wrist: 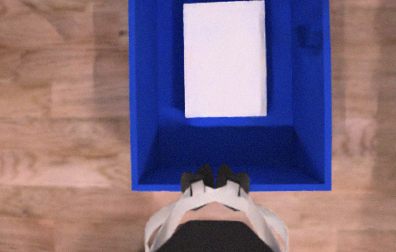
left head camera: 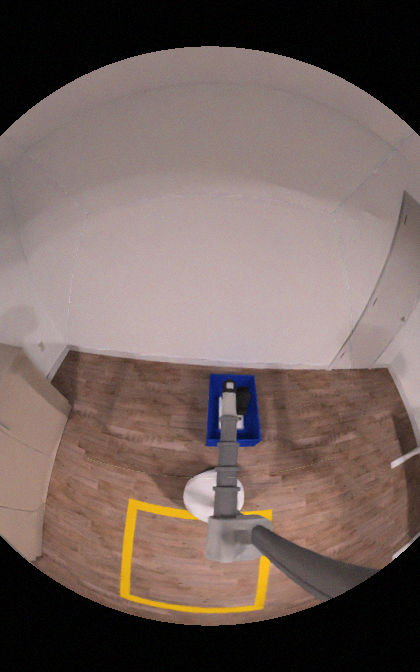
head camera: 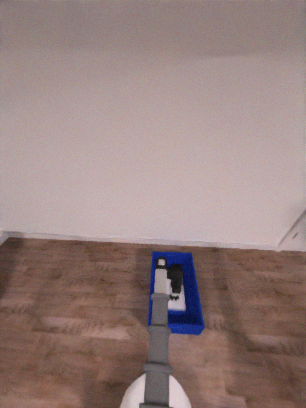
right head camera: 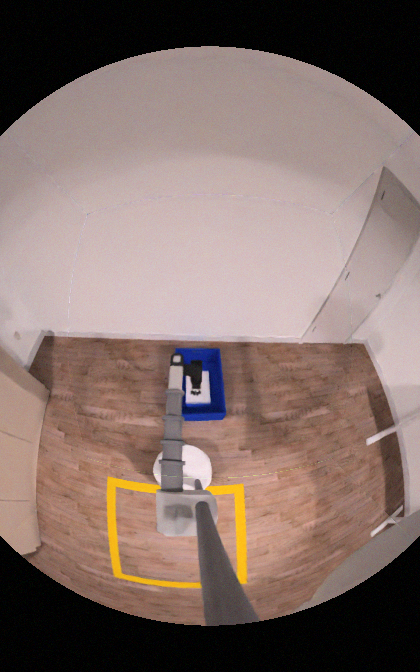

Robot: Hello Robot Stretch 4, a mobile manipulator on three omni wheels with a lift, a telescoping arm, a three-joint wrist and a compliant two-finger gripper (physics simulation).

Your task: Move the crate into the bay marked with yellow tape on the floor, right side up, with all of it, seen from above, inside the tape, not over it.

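Places are measured from the robot's base along level axes (x left, y back, z up), in metres.
Pixels of known places: gripper, fingertip midpoint: (wrist: 214,179) (head camera: 173,298) (right head camera: 195,393); robot's base, origin of the base link: (right head camera: 183,469).
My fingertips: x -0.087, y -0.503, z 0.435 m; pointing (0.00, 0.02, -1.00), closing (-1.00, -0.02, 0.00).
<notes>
Ahead of a thing's pixels: the offset from my fingertips to its top centre.
The blue crate @(dz -0.243, dx -0.023, dy -0.218 m) (head camera: 195,300) (left head camera: 254,420) (right head camera: 218,390) (wrist: 230,145) stands upright on the wood floor near the back wall, with a white box @(dz -0.392, dx -0.023, dy -0.218 m) (head camera: 177,304) (right head camera: 205,385) (wrist: 225,60) lying inside. My gripper (head camera: 174,297) (right head camera: 196,392) (wrist: 214,179) points down over the crate; its fingertips are nearly together with nothing visible between them. In the wrist view they overlap the crate's near rim, and their height above it is hard to tell. The yellow tape bay (left head camera: 128,550) (right head camera: 112,530) lies on the floor closer to me; the crate is outside it.
My white round base part (left head camera: 197,495) (right head camera: 197,465) covers part of the tape's far side. A beige cabinet (left head camera: 25,450) (right head camera: 20,450) stands at the left. A grey door-like panel (left head camera: 385,300) (right head camera: 365,260) is at the right. A white bar (right head camera: 380,437) juts in at the right edge.
</notes>
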